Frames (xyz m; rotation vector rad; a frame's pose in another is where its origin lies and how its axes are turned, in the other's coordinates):
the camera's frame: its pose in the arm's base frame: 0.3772 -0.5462 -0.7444 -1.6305 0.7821 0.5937
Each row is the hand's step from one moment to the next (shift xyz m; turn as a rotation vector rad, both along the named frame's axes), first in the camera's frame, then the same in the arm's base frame.
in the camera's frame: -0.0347 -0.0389 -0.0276 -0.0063 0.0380 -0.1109
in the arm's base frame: 0.0062 -0.0171 0.0561 -0.0368 -0.1115 0.0023
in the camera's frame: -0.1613 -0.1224 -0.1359 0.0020 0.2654 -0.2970
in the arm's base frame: -0.0157 -0.0928 0.2249 -0.2110 -0.3185 -0.1126
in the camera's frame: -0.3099 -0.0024 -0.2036 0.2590 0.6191 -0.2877
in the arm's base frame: -0.2056 -0.1459 0.2719 -0.3138 -0.3899 -0.5317
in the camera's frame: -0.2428 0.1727 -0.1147 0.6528 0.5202 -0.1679
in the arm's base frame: -0.2925 -0.0883 0.0925 0.0204 -0.3301 -0.7846
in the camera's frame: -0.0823 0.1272 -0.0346 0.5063 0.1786 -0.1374
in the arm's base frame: -0.1513 -0.0328 -0.0134 0.1868 -0.2400 -0.4632
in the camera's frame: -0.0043 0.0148 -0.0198 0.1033 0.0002 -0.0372
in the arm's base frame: -0.0147 -0.0202 -0.0024 0.0654 -0.0542 -0.0695
